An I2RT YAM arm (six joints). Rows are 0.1 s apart.
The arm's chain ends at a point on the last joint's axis. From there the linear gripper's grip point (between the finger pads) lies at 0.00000 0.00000 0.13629 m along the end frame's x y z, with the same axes.
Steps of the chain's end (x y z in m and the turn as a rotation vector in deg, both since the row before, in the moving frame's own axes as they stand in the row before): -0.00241, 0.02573, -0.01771, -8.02, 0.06, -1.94; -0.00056, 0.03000, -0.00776, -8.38, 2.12, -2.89; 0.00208, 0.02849, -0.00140, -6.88, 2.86, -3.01; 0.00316, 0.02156, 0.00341, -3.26, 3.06, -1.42; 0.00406, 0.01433, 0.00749, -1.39, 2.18, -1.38
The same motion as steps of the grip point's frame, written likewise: -0.00195, 0.04474, -0.01904, -8.02, 0.06, -1.94; 0.00496, 0.04972, -0.00931, -8.38, 2.12, -2.89; 0.00929, 0.04462, -0.00255, -6.88, 2.86, -3.01; 0.01053, 0.02922, 0.00300, -3.26, 3.06, -1.42; 0.00928, 0.01757, 0.00735, -1.39, 2.18, -1.38
